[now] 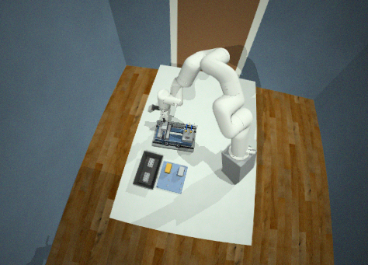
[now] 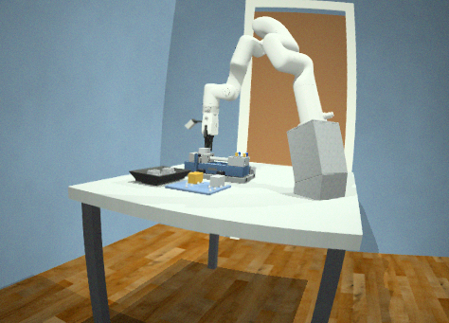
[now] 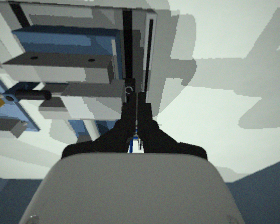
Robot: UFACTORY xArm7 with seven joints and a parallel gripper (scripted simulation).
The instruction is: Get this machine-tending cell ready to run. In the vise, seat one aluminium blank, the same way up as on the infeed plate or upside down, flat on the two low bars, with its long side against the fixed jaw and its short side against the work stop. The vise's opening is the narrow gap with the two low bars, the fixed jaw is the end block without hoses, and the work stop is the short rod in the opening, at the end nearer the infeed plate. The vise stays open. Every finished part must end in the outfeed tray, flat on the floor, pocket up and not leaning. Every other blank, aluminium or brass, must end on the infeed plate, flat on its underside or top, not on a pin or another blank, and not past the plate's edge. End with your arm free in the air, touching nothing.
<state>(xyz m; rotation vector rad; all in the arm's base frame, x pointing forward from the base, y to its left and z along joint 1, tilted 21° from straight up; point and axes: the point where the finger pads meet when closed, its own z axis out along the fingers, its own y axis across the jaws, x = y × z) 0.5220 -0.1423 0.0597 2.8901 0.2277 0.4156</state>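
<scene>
Right now the fixed jaw is 2 cm ahead of my hand, 8 cm to the left of it and 4 cm below it. Round my hand: vise (8 cm behind, 7 cm to the left, 8 cm below); hosed end block (18 cm behind, 6 cm to the left, 4 cm below); grey rail (7 cm behind, 2 cm to the right, 9 cm below).
</scene>
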